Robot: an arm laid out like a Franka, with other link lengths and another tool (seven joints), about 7 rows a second.
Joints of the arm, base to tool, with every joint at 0 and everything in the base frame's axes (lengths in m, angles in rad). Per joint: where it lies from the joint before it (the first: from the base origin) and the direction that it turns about. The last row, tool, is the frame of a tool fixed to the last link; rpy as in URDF.
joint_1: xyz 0 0 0.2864 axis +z
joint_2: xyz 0 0 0 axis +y
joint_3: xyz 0 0 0.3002 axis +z
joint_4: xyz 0.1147 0 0 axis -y
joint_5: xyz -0.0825 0 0.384 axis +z
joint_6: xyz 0 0 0 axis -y
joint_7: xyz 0.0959 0 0 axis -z
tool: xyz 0.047 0.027 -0.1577 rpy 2.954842 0 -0.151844
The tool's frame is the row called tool.
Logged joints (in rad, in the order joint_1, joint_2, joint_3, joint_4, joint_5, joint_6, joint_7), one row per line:
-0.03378, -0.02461, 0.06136, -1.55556, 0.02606, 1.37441, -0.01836
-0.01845, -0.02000, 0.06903, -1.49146, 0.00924, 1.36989, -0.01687
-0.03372, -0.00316, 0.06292, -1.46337, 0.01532, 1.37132, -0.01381
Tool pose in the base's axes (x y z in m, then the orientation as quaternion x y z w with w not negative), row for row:
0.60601, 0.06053, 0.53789, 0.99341, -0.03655, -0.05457, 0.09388
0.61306, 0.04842, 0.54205, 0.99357, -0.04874, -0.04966, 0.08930
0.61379, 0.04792, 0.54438, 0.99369, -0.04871, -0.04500, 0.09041
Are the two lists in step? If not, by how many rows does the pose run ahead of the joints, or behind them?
The pose runs 1 row ahead of the joints: the pose in row i belongs to the joints in row i + 1.
